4 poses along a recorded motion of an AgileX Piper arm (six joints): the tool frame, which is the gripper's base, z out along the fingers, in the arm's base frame.
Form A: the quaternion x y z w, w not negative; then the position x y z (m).
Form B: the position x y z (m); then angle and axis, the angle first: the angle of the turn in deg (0 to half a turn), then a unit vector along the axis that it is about. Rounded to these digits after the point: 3 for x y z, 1 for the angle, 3 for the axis.
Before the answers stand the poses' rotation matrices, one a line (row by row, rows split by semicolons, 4 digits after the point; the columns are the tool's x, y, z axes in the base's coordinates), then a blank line. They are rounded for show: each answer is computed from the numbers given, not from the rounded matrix.
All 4 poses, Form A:
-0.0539, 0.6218, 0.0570, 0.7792, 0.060, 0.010, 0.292
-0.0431, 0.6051, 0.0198, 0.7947, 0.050, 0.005, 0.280
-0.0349, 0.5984, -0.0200, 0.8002, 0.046, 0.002, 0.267
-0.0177, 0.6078, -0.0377, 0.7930, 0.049, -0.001, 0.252
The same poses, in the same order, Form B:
0.2202 -0.1559 0.9629; 0.0218 0.9877 0.1549; -0.9752 -0.0131 0.2209
0.2669 -0.0836 0.9601; -0.0207 0.9955 0.0925; -0.9635 -0.0445 0.2640
0.2830 -0.0098 0.9591; -0.0738 0.9968 0.0319; -0.9563 -0.0798 0.2814
0.2583 0.0383 0.9653; -0.0813 0.9965 -0.0178; -0.9626 -0.0739 0.2605

0.060, 0.010, 0.292, 77.6, -0.086, 0.992, 0.091
0.050, 0.005, 0.280, 74.7, -0.071, 0.997, 0.033
0.046, 0.002, 0.267, 73.7, -0.058, 0.998, -0.033
0.049, -0.001, 0.252, 75.1, -0.029, 0.998, -0.062

